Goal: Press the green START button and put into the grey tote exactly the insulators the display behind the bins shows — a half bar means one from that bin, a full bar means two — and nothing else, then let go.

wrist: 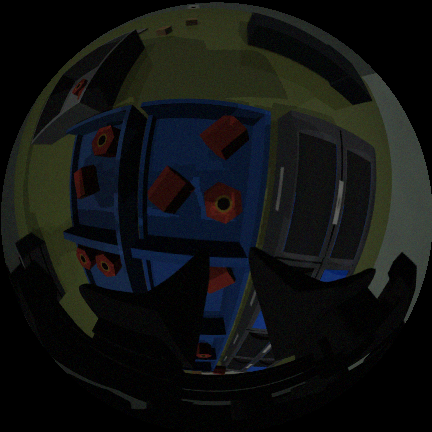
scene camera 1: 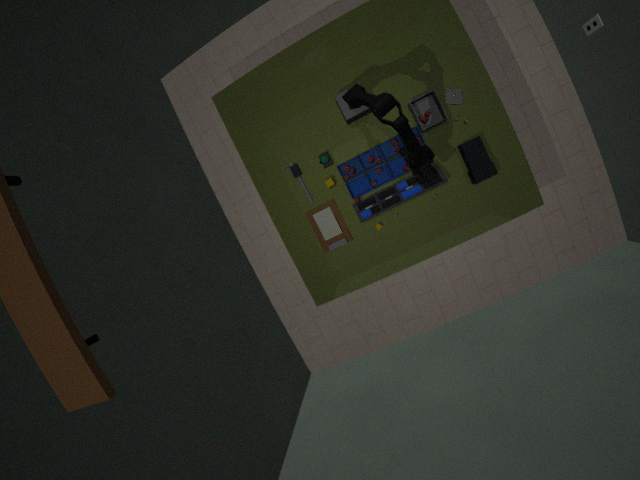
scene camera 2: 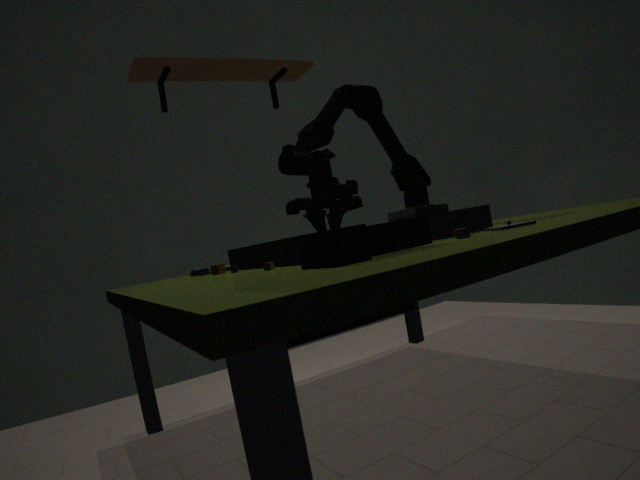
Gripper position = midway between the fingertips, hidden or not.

Observation:
I see my gripper (scene camera 2: 331, 241), a grey tote (wrist: 105, 74) and a dark box (wrist: 340, 77).
My gripper also shows in the wrist view (wrist: 229, 253).

